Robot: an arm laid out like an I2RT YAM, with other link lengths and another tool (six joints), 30 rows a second.
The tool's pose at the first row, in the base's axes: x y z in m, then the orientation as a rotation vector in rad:
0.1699, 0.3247, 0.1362, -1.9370, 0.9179, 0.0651
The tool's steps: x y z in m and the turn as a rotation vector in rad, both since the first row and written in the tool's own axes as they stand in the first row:
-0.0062, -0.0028, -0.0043, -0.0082, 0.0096, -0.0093
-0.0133, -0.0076, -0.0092, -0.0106, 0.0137, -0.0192
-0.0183, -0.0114, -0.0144, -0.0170, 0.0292, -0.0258
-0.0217, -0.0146, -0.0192, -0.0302, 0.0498, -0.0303
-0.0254, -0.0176, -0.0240, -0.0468, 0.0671, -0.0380
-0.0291, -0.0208, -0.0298, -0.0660, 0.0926, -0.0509
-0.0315, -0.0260, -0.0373, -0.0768, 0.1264, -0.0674
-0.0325, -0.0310, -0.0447, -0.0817, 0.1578, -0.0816
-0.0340, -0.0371, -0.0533, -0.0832, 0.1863, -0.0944
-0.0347, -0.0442, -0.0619, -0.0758, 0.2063, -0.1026
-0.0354, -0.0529, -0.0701, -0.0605, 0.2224, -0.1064
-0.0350, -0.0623, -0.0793, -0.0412, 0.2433, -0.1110
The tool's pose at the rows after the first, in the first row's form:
0.1658, 0.3256, 0.1431, -1.9506, 0.9162, 0.0543
0.1622, 0.3271, 0.1521, -1.9580, 0.9095, 0.0456
0.1593, 0.3269, 0.1598, -1.9697, 0.9141, 0.0297
0.1574, 0.3259, 0.1661, -1.9878, 0.9248, 0.0131
0.1550, 0.3251, 0.1724, -2.0097, 0.9307, -0.0006
0.1525, 0.3235, 0.1794, -2.0377, 0.9369, -0.0246
0.1517, 0.3204, 0.1883, -2.0606, 0.9439, -0.0630
0.1517, 0.3165, 0.1964, -2.0762, 0.9506, -0.1007
0.1517, 0.3123, 0.2061, -2.0872, 0.9563, -0.1365
0.1529, 0.3078, 0.2163, -2.0863, 0.9600, -0.1649
0.1552, 0.3041, 0.2274, -2.0754, 0.9645, -0.1903
0.1584, 0.2991, 0.2392, -2.0614, 0.9706, -0.2226

